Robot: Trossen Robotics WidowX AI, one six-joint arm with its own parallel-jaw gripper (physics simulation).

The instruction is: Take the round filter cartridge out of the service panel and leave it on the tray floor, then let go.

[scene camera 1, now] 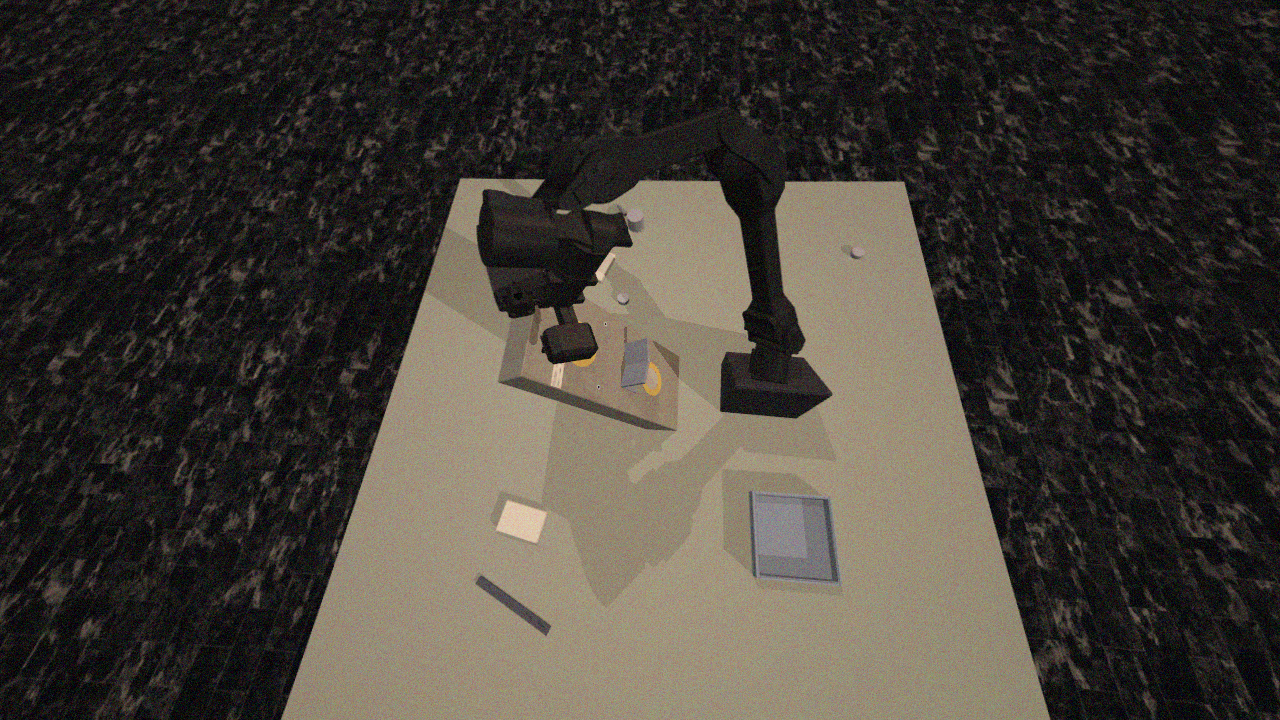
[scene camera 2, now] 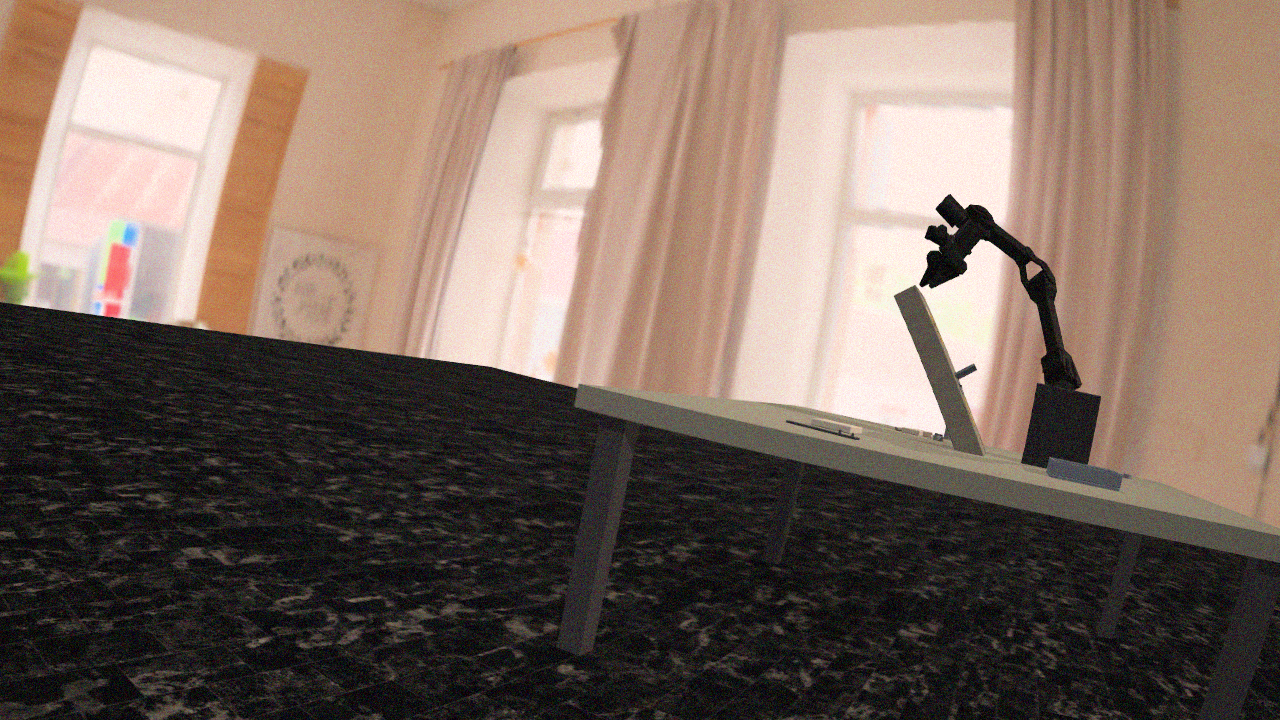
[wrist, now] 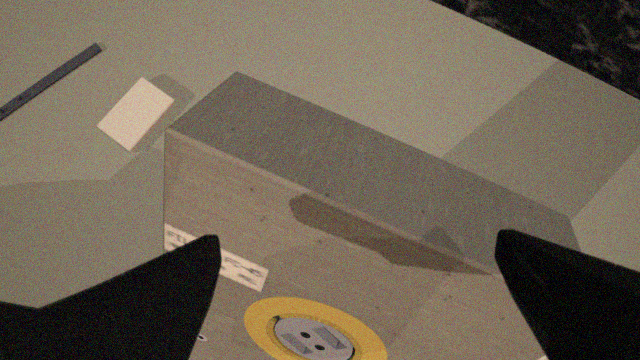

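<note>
The round grey filter cartridge sits in its yellow ring on the tilted service panel. It shows at the bottom of the wrist view, cut off by the edge, with two raised ribs and two dark holes. In scene camera 1 the gripper hides it. My gripper is open and empty, above the panel's upper part. In the wrist view the cartridge lies below the line between the fingertips. The blue-grey tray stands on the table, beyond the arm's base; its floor is bare.
A blue-grey flap sticks out of the panel beside a second yellow ring. A cream block and a dark bar lie on the table. Small pale cylinders stand farther back.
</note>
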